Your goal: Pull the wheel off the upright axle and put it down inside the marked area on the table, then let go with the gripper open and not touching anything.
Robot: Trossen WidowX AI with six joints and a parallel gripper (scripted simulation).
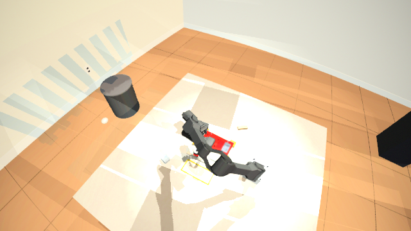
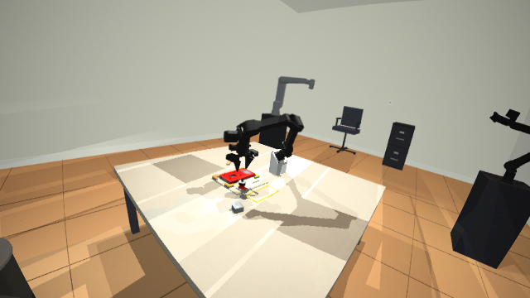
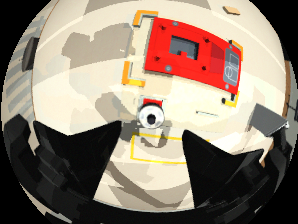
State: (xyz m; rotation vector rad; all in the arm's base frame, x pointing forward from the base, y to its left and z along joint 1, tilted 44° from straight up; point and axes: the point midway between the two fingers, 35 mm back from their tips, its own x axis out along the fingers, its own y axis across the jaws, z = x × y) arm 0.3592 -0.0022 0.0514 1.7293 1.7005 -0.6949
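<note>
Right now my gripper tip is 70 mm above the pale hub and 10 mm to the right of it.
</note>
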